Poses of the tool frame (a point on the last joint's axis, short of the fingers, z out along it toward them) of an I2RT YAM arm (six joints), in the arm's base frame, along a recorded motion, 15 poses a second.
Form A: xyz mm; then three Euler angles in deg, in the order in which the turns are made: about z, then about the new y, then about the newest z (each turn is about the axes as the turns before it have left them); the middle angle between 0 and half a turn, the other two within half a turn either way.
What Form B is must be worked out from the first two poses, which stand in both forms.
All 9 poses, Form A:
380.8, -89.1, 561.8, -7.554, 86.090, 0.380
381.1, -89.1, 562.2, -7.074, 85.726, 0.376
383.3, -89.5, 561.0, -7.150, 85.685, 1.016
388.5, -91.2, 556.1, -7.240, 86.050, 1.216
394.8, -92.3, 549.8, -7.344, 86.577, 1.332
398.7, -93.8, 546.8, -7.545, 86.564, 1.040
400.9, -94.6, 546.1, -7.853, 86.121, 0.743
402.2, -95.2, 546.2, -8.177, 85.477, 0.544
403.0, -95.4, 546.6, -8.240, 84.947, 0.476
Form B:
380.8, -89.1, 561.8, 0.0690, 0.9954, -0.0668, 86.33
381.1, -89.1, 562.2, 0.0648, 0.9959, -0.0628, 85.94
383.3, -89.5, 561.0, 0.0711, 0.9958, -0.0576, 85.86
388.5, -91.2, 556.1, 0.0736, 0.9957, -0.0562, 86.22
394.8, -92.3, 549.8, 0.0755, 0.9956, -0.0556, 86.74
398.7, -93.8, 546.8, 0.0747, 0.9954, -0.0601, 86.76
400.9, -94.6, 546.1, 0.0748, 0.9950, -0.0662, 86.36
402.2, -95.2, 546.2, 0.0758, 0.9945, -0.0718, 85.75
403.0, -95.4, 546.6, 0.0758, 0.9944, -0.0738, 85.23

